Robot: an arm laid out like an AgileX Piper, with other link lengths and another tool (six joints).
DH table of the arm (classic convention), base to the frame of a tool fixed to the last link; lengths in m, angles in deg. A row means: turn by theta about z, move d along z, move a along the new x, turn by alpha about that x. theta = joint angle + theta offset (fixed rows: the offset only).
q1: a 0, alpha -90, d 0.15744, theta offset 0
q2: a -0.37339, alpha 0, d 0, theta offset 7.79
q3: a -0.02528, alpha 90, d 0, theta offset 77.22
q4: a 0, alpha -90, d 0.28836, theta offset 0
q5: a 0, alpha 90, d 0, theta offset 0
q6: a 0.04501, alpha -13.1, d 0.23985, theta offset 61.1
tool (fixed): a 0, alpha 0, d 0.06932, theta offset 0
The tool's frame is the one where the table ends.
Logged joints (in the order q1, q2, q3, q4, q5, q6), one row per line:
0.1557 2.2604 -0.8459 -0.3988 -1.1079 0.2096
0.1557 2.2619 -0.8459 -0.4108 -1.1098 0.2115
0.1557 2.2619 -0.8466 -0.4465 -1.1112 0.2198
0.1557 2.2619 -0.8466 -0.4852 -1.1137 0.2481
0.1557 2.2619 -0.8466 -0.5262 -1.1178 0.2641
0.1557 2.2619 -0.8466 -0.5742 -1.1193 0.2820
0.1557 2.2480 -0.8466 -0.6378 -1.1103 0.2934
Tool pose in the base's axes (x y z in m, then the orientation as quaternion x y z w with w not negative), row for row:
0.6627 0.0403 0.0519 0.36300 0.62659 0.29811 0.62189
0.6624 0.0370 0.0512 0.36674 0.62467 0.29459 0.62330
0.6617 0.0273 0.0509 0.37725 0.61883 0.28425 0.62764
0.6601 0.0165 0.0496 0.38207 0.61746 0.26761 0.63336
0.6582 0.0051 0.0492 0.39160 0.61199 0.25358 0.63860
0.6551 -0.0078 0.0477 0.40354 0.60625 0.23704 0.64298
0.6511 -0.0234 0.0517 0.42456 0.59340 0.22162 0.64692
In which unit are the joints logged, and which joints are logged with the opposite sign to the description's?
The joints are logged in radians. Opposite sign: q4, q6.
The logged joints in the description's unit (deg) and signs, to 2 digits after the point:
8.92 129.51 -48.47 22.85 -63.48 -12.01
8.92 129.60 -48.47 23.54 -63.59 -12.12
8.92 129.60 -48.51 25.58 -63.67 -12.59
8.92 129.60 -48.51 27.80 -63.81 -14.22
8.92 129.60 -48.51 30.15 -64.05 -15.13
8.92 129.60 -48.51 32.90 -64.13 -16.16
8.92 128.80 -48.51 36.54 -63.62 -16.81

